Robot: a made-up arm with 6 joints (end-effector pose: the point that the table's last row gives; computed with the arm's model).
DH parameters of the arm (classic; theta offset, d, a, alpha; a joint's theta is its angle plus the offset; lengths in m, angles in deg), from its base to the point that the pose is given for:
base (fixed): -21.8 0 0.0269 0
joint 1: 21.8 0.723 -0.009 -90
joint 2: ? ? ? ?
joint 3: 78.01 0.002 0.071 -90
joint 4: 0 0.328 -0.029 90
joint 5: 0 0.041 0.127 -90
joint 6: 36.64 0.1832 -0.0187 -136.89
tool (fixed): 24.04 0.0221 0 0
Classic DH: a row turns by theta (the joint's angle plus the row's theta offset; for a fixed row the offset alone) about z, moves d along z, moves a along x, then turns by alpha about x.
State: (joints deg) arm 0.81 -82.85 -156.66 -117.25 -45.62 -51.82
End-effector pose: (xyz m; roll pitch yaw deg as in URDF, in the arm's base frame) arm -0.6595 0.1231 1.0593 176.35 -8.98 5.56
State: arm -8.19 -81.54 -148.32 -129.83 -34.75 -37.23
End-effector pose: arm -0.6095 0.1872 1.1578 -172.51 0.76 6.64
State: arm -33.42 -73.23 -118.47 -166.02 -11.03 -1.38
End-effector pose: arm -0.3250 0.2076 1.3833 -142.37 16.66 -3.31
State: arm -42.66 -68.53 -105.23 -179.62 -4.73 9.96
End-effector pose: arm -0.2007 0.1414 1.4218 -133.64 25.69 -11.62
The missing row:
joint 2: -78.01 0 0.3946 0
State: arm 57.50 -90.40 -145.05 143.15 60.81 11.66
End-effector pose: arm -0.5032 -0.7633 0.9229 5.17 -88.50 -120.15
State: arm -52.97 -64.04 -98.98 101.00 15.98 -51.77
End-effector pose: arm -0.1538 0.1688 1.4877 -146.68 -3.38 -163.61
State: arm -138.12 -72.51 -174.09 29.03 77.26 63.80
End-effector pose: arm 0.6921 0.4040 1.1476 -148.28 -12.03 133.18
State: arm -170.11 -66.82 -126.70 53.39 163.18 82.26
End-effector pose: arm 0.4387 -0.1378 1.1467 68.73 -20.48 135.01
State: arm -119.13 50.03 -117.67 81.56 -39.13 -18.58
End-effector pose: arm -0.4702 -0.5923 0.8759 123.97 -22.93 98.57
